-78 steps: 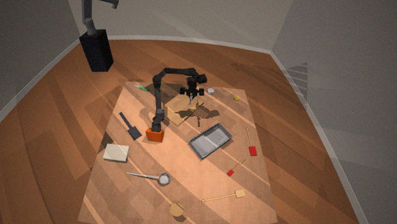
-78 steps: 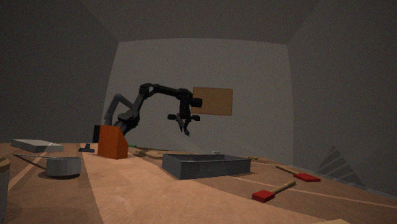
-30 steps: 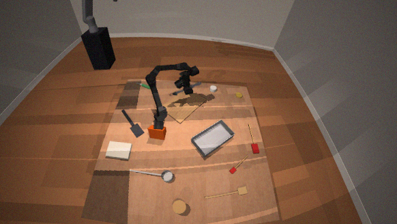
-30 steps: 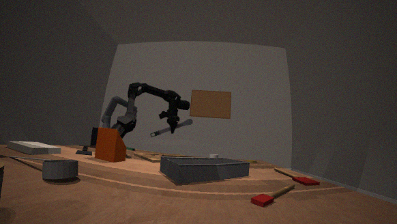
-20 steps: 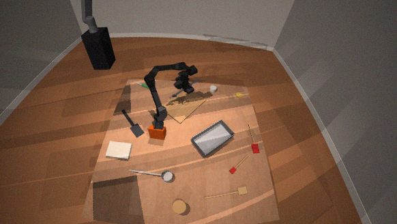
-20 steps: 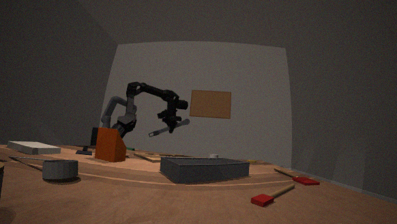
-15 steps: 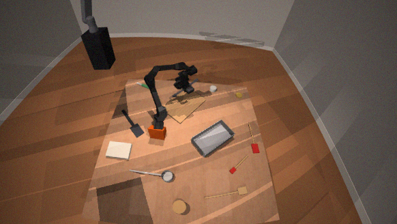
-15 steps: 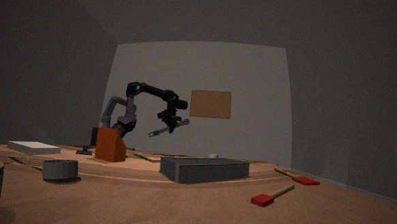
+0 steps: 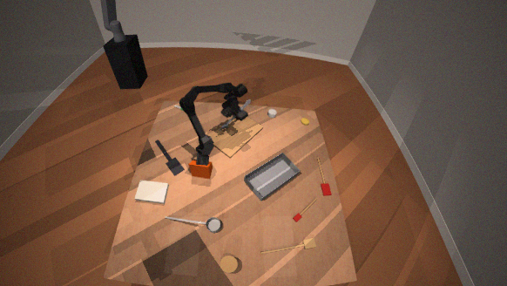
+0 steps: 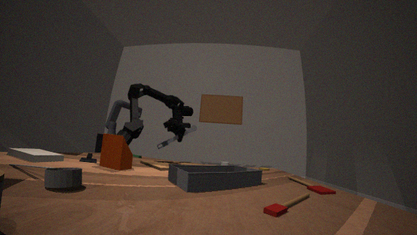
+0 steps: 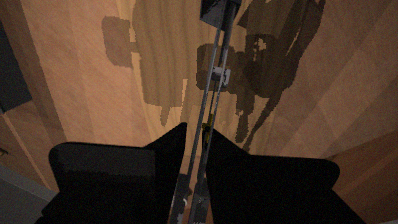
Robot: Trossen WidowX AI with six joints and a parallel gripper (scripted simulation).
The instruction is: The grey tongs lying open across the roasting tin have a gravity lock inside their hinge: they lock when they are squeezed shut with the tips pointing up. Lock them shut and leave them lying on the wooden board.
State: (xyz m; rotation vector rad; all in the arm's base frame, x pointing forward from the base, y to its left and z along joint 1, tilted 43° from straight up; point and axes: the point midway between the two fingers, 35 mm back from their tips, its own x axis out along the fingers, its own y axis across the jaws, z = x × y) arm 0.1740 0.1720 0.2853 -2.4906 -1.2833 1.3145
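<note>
The wooden board is 14 cm below my gripper tip, 1 cm to the left of it and 1 cm behind it. Also, from my gripper tip: grey roasting tin (35 cm to the right, 22 cm ahead, 12 cm below); then green tool (43 cm behind, 24 cm to the left, 14 cm below); then black spatula (43 cm behind, 23 cm to the right, 14 cm below).
</note>
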